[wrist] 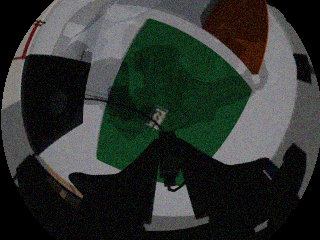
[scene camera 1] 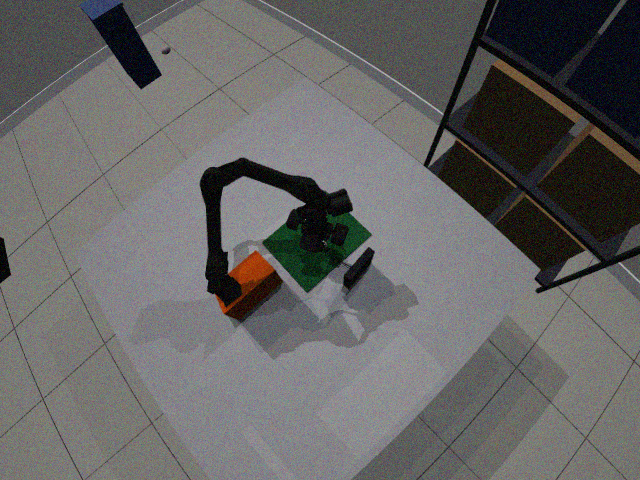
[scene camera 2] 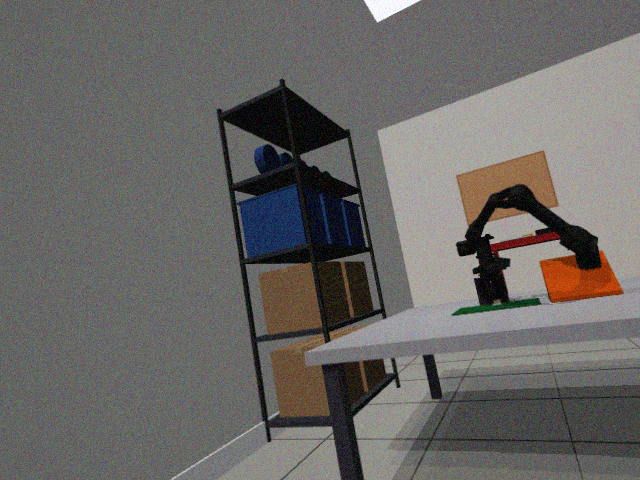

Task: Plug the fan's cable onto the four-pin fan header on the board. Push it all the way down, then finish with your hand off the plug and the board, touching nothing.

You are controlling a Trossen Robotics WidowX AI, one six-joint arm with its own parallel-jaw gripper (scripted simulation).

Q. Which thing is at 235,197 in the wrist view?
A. The gripper.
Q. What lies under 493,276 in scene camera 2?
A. The gripper.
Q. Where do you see a dark plug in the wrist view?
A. At 169,149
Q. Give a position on a black fan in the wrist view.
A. At 51,88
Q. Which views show the gripper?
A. The wrist view, scene camera 1 and scene camera 2: all of them.
